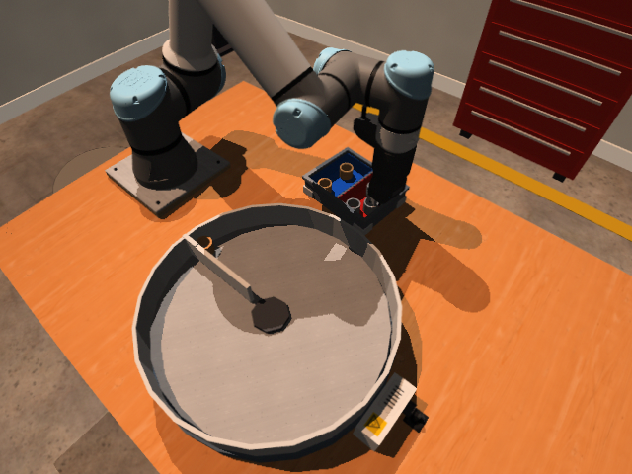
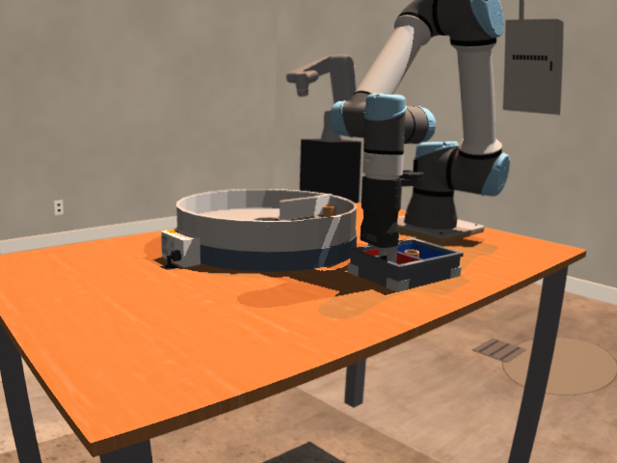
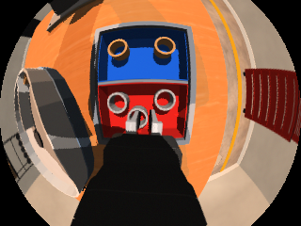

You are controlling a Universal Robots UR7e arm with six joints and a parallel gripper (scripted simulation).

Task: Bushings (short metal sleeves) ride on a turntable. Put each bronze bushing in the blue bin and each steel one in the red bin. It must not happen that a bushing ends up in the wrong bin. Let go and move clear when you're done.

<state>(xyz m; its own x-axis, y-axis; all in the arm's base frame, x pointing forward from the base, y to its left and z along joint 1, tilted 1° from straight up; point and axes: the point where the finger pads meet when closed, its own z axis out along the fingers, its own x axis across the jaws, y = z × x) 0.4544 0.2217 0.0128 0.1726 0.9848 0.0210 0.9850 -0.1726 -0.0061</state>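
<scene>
Now: the bin 6 cm behind my hand. Round my hand: turntable: 3 cm ahead, 35 cm to the right, 2 cm above.
</scene>
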